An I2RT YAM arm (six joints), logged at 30 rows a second.
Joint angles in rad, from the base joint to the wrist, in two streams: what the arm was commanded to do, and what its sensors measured. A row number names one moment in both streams.
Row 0, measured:
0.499, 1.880, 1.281, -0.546, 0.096, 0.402
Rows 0 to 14, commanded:
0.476, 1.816, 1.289, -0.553, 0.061, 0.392
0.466, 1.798, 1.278, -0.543, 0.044, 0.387
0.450, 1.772, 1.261, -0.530, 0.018, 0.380
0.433, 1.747, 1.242, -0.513, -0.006, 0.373
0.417, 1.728, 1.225, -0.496, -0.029, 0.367
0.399, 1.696, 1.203, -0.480, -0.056, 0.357
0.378, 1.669, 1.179, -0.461, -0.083, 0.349
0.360, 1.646, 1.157, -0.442, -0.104, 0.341
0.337, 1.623, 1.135, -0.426, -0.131, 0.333
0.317, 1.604, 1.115, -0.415, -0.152, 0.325
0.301, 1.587, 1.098, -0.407, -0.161, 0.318
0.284, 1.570, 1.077, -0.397, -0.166, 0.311
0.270, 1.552, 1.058, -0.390, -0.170, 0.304
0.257, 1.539, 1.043, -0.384, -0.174, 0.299
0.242, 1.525, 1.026, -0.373, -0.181, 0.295
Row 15, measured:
0.263, 1.555, 1.067, -0.409, -0.128, 0.326
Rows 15 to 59, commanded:
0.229, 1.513, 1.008, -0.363, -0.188, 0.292
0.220, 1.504, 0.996, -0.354, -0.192, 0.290
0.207, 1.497, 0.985, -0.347, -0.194, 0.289
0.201, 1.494, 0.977, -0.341, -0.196, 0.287
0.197, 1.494, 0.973, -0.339, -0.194, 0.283
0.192, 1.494, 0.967, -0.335, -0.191, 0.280
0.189, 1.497, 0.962, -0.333, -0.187, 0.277
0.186, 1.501, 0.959, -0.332, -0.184, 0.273
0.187, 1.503, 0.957, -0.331, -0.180, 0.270
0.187, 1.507, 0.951, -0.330, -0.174, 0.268
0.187, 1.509, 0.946, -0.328, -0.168, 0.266
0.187, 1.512, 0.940, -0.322, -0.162, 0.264
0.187, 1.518, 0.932, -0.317, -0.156, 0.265
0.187, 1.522, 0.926, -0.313, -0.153, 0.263
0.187, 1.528, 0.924, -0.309, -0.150, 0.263
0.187, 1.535, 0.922, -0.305, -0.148, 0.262
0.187, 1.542, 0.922, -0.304, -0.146, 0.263
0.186, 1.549, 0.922, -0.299, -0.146, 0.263
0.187, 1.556, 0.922, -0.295, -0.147, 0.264
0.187, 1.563, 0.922, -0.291, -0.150, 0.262
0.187, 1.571, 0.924, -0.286, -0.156, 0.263
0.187, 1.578, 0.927, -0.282, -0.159, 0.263
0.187, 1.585, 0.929, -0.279, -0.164, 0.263
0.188, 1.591, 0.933, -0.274, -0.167, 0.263
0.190, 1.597, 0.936, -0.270, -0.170, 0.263
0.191, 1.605, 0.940, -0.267, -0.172, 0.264
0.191, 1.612, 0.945, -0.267, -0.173, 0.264
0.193, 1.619, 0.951, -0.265, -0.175, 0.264
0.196, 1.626, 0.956, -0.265, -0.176, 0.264
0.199, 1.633, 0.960, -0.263, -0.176, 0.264
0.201, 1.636, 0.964, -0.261, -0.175, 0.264
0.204, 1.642, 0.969, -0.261, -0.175, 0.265
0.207, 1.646, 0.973, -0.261, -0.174, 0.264
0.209, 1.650, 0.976, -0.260, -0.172, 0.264
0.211, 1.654, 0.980, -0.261, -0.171, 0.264
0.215, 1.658, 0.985, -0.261, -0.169, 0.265
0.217, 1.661, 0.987, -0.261, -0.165, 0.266
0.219, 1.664, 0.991, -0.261, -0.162, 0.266
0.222, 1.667, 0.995, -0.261, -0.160, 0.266
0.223, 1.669, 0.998, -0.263, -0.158, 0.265
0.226, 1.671, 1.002, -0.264, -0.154, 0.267
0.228, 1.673, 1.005, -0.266, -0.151, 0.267
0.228, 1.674, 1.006, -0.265, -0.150, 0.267
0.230, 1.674, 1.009, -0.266, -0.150, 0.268
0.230, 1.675, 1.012, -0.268, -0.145, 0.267
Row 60, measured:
0.223, 1.667, 0.982, -0.272, -0.160, 0.268
